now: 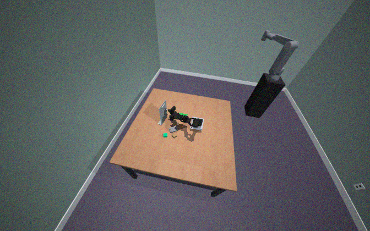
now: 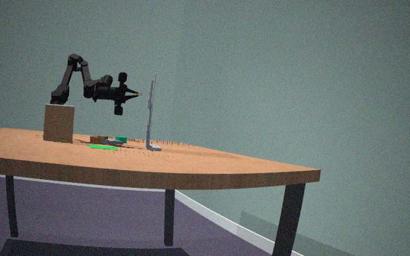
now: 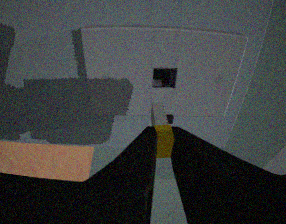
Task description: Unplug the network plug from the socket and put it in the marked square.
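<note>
Right now my gripper tip is 22 cm above the green marked square, 16 cm past it and 13 cm to the left of it. Round my gripper tip: flat grey block 22 cm below, 11 cm to the left, 10 cm behind; then yellow network plug 1 cm ahead; then upright grey panel 8 cm below, 7 cm ahead.
</note>
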